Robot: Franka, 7 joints.
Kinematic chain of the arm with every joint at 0, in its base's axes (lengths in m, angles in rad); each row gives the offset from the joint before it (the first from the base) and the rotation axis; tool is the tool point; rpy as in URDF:
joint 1: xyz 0 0 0.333 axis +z
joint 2: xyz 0 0 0 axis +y
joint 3: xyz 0 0 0.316 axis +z
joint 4: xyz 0.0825 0 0 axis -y
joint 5: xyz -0.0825 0 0.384 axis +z
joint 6: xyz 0 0 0 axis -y
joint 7: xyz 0.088 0 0 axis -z
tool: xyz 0 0 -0.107 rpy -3.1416 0 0
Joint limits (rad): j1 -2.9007..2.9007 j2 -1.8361..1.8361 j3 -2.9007..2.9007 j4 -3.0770..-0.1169 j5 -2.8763..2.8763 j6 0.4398..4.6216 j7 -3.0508..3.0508
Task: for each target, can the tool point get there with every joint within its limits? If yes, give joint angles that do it. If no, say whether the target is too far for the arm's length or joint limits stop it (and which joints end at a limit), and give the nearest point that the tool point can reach.
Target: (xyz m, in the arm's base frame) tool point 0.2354 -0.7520 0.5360
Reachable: yes | joints -1.8647 0.9167 1.0870 -1.0854 0.2400 2.5200 0.9204
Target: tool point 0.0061 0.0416 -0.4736
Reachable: no: joint limits stop it (at a limit: joint 2) | nearest point 0.0141 0.0959 -0.3270 | short by 0.157 m
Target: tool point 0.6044 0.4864 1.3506
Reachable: no: too far | nearest point 0.4052 0.3261 1.0152 | short by 0.422 m
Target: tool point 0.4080 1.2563 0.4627
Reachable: no: too far | nearest point 0.2637 0.8120 0.4168 | short by 0.469 m
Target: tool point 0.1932 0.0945 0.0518
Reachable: yes | joints -1.3176 -1.2798 2.1596 -2.5937 -2.0090 3.6613 2.5206
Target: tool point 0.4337 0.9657 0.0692
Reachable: no: too far | nearest point 0.3410 0.7594 0.1256 | short by 0.233 m
